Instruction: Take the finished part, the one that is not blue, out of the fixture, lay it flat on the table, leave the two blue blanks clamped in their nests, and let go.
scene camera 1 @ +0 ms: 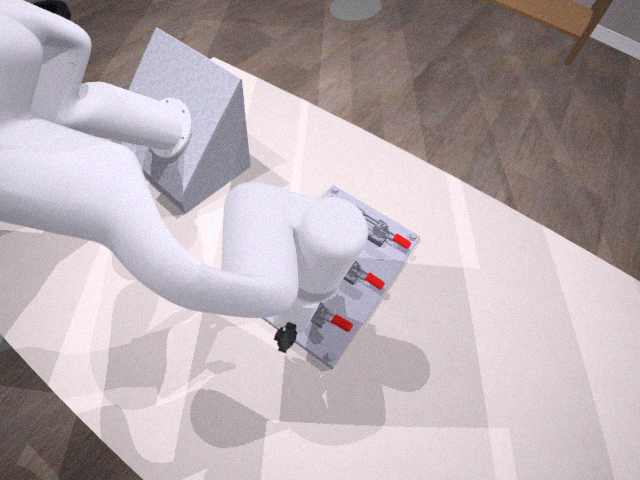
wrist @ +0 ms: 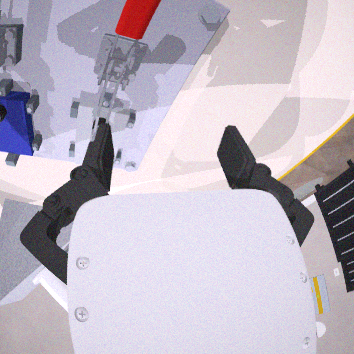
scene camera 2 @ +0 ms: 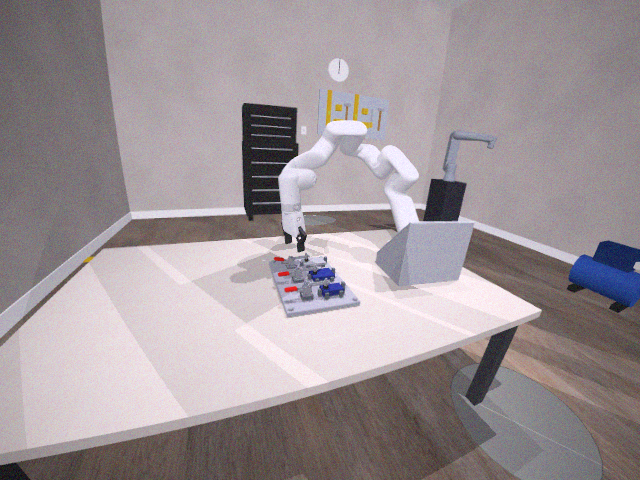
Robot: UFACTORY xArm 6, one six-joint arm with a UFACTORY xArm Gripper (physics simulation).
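Where they show: gripper, fingertip midpoint: (wrist: pixel 168 137) (scene camera 2: pixel 294 247); arm's base, link origin: (scene camera 1: pixel 169 128) (scene camera 2: pixel 412 240).
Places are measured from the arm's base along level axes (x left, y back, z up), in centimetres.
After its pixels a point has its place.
The fixture plate (scene camera 1: pixel 390 258) @[z -11.5, x 11.6, y -51.9 cm] (scene camera 2: pixel 320 308) @[z -11.8, x 20.2, y -44.1 cm] (wrist: pixel 160 85) @[z -11.5, x -12.6, y -46.6 cm] lies on the table with three clamped nests. The pale finished part (scene camera 2: pixel 316 260) @[z -9.9, x -8.5, y -37.6 cm] (wrist: pixel 86 120) @[z -9.9, x -6.9, y -41.5 cm] sits in the end nest, farthest back in scene camera 2; its clamp arm reaches over it, and I cannot tell whether it presses on it. One blue blank (scene camera 2: pixel 322 274) @[z -9.4, x 4.1, y -38.8 cm] (wrist: pixel 15 122) @[z -9.4, x 0.9, y -39.9 cm] sits in the middle nest and another blue blank (scene camera 2: pixel 331 289) @[z -8.9, x 15.0, y -39.1 cm] in the nearest one. My gripper (scene camera 2: pixel 294 244) @[z -5.5, x -13.1, y -45.7 cm] (wrist: pixel 168 137) @[z -5.5, x -13.1, y -45.7 cm] is open and empty above the plate's end; in the wrist view its left fingertip overlaps the finished part's nest. The arm hides the parts in scene camera 1.
Red clamp handles (scene camera 1: pixel 341 322) @[z -7.4, x -7.9, y -52.7 cm] (scene camera 2: pixel 279 259) @[z -7.7, x -7.0, y -52.7 cm] (wrist: pixel 137 17) @[z -7.4, x -7.9, y -52.3 cm] stick out on the side away from the arm's base. A grey wedge-shaped block (scene camera 1: pixel 222 155) @[z -3.8, x 4.2, y -11.2 cm] (scene camera 2: pixel 439 253) @[z -0.5, x 12.4, y 3.5 cm] (wrist: pixel 20 250) @[z -1.7, x 5.1, y -11.2 cm] carries the arm base. The white table (scene camera 1: pixel 516 335) @[z -13.0, x 14.6, y -81.8 cm] (scene camera 2: pixel 206 351) @[z -13.0, x 30.1, y -75.1 cm] extends around the fixture.
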